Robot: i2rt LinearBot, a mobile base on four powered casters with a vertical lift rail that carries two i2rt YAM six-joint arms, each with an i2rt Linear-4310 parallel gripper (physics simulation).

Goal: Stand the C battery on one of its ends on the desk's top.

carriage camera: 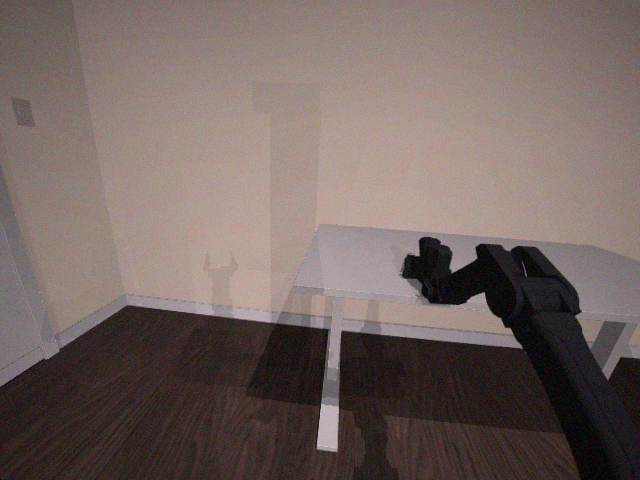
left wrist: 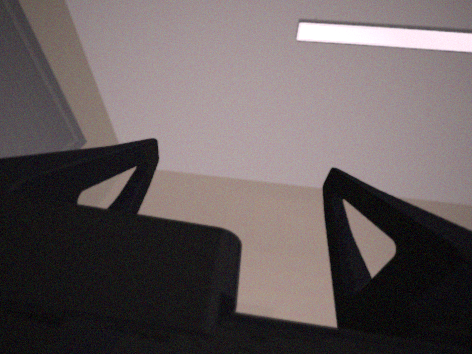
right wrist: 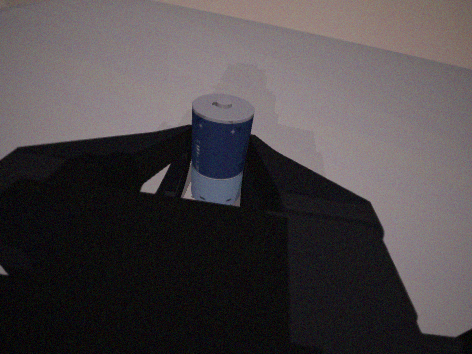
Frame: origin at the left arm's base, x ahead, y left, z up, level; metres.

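Seen in the pictures: left gripper, between the fingertips: (left wrist: pixel 242 163); right gripper, between the fingertips: (carriage camera: pixel 410 258) (right wrist: pixel 220 142).
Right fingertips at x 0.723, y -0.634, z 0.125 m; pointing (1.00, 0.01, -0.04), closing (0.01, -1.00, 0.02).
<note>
A point is followed by its place in that frame.
The C battery (right wrist: pixel 221 150) {x 0.707, y -0.635, z 0.132 m}, dark blue with a light blue lower band and a grey terminal end facing up, is upright between the fingers of my right gripper (right wrist: pixel 220 142) {x 0.723, y -0.634, z 0.125 m} (carriage camera: pixel 408 265) {x 0.723, y -0.634, z 0.125 m}. That gripper is shut on it. In the carriage camera the gripper is over the desk's top (carriage camera: pixel 356 258) {x 0.773, y -0.454, z 0.093 m} (right wrist: pixel 100 75) {x 0.844, y -0.509, z 0.093 m}, near its front edge, with a shadow close beside it. The battery's lower end is hidden behind the gripper's body, so contact with the desk cannot be told. My left gripper (left wrist: pixel 242 163) {x 0.024, y 0.007, z 0.440 m} is open and empty, facing the wall and ceiling.
The white desk has a leg (carriage camera: pixel 334 335) {x 0.868, y -0.405, z -0.333 m} below its left part and stands before a beige wall (carriage camera: pixel 196 155) {x 1.363, y 0.437, z 0.434 m}. Dark wood floor (carriage camera: pixel 129 403) {x 0.673, y 0.485, z -0.627 m} lies in front and at the left. A pale door (carriage camera: pixel 18 310) {x 0.823, y 1.105, z -0.307 m} is at the left edge. A ceiling light (left wrist: pixel 385 38) {x 0.118, y -0.451, z 1.450 m} shows above the left gripper.
</note>
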